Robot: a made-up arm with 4 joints.
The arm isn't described. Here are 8 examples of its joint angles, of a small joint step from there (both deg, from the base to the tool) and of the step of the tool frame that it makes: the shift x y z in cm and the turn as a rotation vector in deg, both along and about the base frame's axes.
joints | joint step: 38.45 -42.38 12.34 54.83 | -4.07 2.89 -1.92 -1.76
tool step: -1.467 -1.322 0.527 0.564 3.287 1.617
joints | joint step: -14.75 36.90 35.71 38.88 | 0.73 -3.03 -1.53 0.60
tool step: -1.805 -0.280 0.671 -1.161 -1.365 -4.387
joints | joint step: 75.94 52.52 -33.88 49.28 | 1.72 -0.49 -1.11 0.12
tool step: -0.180 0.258 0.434 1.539 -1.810 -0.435
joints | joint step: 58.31 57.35 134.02 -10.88 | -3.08 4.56 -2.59 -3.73
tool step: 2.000 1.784 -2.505 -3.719 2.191 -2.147
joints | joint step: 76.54 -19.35 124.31 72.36 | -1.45 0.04 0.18 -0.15
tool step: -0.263 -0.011 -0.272 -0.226 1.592 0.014
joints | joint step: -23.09 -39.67 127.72 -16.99 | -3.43 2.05 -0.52 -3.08
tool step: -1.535 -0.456 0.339 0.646 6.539 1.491
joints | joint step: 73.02 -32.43 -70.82 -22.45 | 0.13 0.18 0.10 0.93
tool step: -0.227 -0.026 0.055 -0.235 0.774 0.280
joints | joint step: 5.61 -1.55 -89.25 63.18 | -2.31 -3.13 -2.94 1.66
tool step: -0.126 -0.685 -0.242 0.747 3.950 -6.022
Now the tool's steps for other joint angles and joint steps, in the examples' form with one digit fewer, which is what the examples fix.
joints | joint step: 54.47 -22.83 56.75 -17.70 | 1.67 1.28 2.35 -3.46
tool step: 2.28 -0.57 0.97 -1.48 0.32 4.34
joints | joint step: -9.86 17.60 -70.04 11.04 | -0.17 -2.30 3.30 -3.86
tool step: -1.50 -0.59 -0.86 2.64 -2.84 0.60
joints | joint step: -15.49 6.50 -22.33 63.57 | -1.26 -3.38 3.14 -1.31
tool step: -1.80 -0.39 0.43 1.32 0.89 -0.62
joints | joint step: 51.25 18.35 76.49 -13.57 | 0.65 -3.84 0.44 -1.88
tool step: -0.91 -0.64 -1.92 2.74 1.21 -2.05
